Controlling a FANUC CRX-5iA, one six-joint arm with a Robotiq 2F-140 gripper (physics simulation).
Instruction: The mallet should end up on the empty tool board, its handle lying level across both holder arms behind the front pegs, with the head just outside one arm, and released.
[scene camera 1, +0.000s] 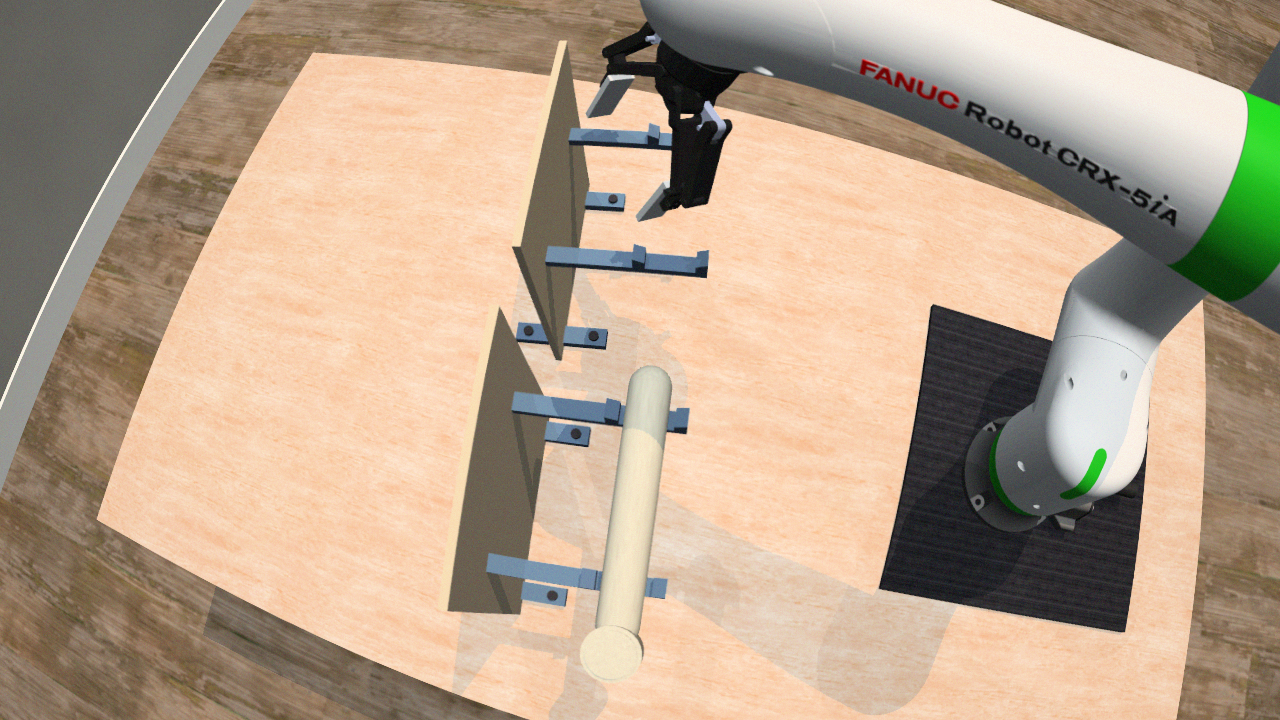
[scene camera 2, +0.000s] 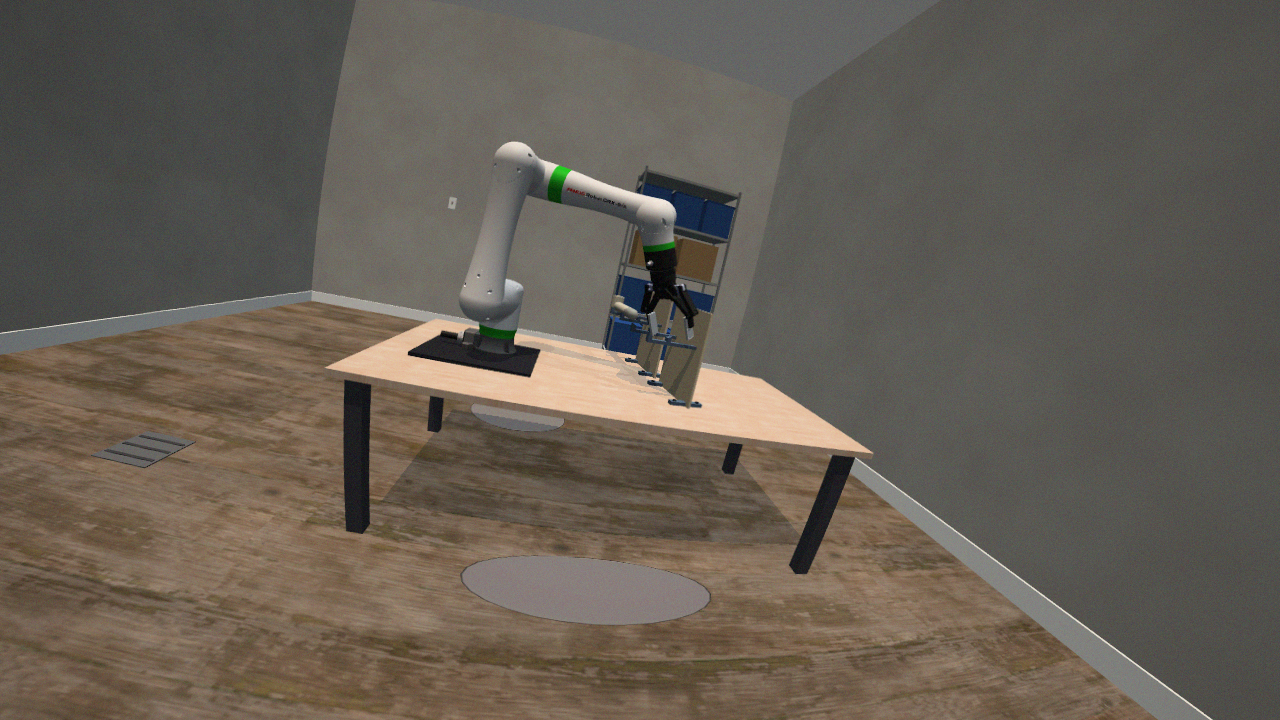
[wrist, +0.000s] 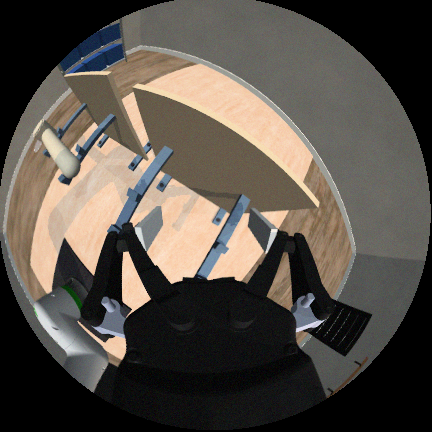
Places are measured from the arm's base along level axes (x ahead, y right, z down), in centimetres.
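Pixels of known places: gripper, fingertip midpoint: (scene camera 1: 622, 162) (wrist: 205, 216); arm's base, link origin: (scene camera 1: 1010, 475) (scene camera 2: 494, 351) (wrist: 79, 293).
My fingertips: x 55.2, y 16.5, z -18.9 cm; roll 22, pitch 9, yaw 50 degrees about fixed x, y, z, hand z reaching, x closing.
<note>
Ahead of a thing's pixels: the offset from my fingertips to its middle. "spot": to the spot under its first point. Level surfaces: height alone.
The pale mallet {dx -11.7, dy -35.6, dz -1.9 cm} (scene camera 1: 633, 519) (scene camera 2: 624, 308) (wrist: 60, 150) lies across both arms of one tool board {dx -4.1, dy -34.4, dz +4.5 cm} (scene camera 1: 492, 501) (wrist: 102, 100), its handle between the middle blocks and front pegs. Its round head {spot: dx -13.5, dy -47.1, dz -6.0 cm} (scene camera 1: 611, 653) is just outside the lower arm in scene camera 1. The other tool board {dx +0.8, dy -3.6, dz +5.0 cm} (scene camera 1: 554, 197) (scene camera 2: 682, 371) (wrist: 215, 150) stands upright and holds no tool. My gripper (scene camera 1: 631, 148) (scene camera 2: 670, 327) (wrist: 205, 216) is wide open and empty, by that board's two blue arms, apart from the mallet. In the wrist view, the right arm (wrist: 227, 235) shows between the fingers; the left arm (wrist: 145, 190) reaches near the left finger.
Blue feet {spot: dx +4.0, dy -14.4, dz +17.6 cm} (scene camera 1: 562, 335) with dark bolts support the boards on the wooden table {dz +19.8 cm} (scene camera 1: 358, 358) (scene camera 2: 581, 394). The robot base stands on a black mat (scene camera 1: 921, 501) (scene camera 2: 429, 351). A shelf unit (scene camera 2: 736, 214) with blue bins stands behind the table.
</note>
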